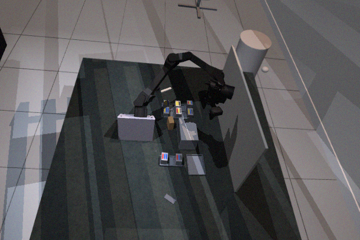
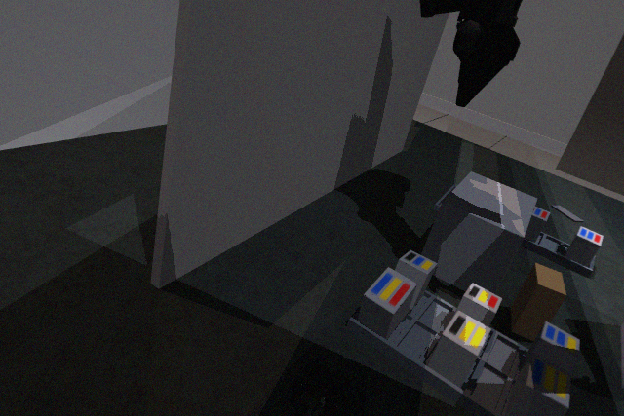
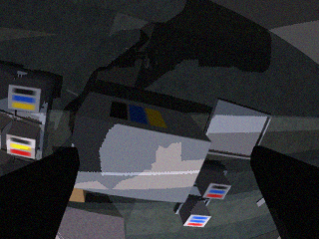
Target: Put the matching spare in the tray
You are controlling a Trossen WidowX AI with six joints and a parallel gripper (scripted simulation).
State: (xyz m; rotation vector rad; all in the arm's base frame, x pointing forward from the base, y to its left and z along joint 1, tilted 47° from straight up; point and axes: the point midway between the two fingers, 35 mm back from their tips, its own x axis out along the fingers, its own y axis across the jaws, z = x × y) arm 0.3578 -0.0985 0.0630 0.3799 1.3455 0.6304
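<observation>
Now: the grey spare block 17 cm below my gripper tip, 15 cm to the left of it and 4 cm behind it. Also, from my gripper tip: mounted unit: 17 cm below, 9 cm behind; then white panel: 15 cm ahead, 2 cm to the right, 1 cm above; then brown block: 18 cm below, 18 cm behind, 8 cm to the left.
</observation>
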